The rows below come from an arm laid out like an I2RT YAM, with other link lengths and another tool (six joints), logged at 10 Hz.
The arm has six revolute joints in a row. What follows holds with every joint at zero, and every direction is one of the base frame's.
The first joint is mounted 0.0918 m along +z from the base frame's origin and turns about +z.
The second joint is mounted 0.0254 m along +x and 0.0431 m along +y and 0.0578 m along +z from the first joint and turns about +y.
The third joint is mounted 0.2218 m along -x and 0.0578 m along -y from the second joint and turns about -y.
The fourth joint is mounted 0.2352 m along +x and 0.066 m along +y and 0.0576 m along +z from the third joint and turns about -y.
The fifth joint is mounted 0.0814 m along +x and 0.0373 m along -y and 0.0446 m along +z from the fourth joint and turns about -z.
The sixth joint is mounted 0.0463 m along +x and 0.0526 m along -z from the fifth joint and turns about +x.
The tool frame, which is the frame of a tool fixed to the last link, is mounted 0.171 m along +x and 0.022 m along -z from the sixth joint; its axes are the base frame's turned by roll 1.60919, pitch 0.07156 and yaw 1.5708 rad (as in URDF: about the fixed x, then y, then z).
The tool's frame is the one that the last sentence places.
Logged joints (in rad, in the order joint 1, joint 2, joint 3, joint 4, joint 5, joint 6), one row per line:
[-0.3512, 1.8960, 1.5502, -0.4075, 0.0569, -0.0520]
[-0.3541, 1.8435, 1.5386, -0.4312, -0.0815, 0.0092]
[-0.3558, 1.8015, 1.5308, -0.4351, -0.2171, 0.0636]
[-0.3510, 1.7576, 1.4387, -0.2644, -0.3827, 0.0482]
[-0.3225, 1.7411, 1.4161, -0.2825, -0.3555, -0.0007]
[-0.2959, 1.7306, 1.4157, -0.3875, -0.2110, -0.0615]
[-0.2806, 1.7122, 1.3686, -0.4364, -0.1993, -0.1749]
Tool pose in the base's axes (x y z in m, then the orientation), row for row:
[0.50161, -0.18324, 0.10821, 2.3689, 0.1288, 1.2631]
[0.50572, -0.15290, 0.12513, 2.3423, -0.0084, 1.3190]
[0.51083, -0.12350, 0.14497, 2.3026, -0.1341, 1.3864]
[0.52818, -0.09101, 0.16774, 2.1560, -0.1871, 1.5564]
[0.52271, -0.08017, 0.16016, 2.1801, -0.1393, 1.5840]
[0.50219, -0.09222, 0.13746, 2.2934, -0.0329, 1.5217]
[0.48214, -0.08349, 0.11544, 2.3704, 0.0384, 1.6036]
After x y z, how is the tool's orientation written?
As angles about the fixed x, y, z axes (roll, pitch, yaw), in radians.
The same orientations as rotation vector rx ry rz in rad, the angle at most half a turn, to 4 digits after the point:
[1.9058, 1.4724, 0.4529]
[1.9302, 1.4910, 0.6393]
[1.9325, 1.5099, 0.8252]
[1.7602, 1.5685, 1.0450]
[1.7272, 1.6273, 0.9965]
[1.7753, 1.6652, 0.7868]
[1.7184, 1.8036, 0.6934]

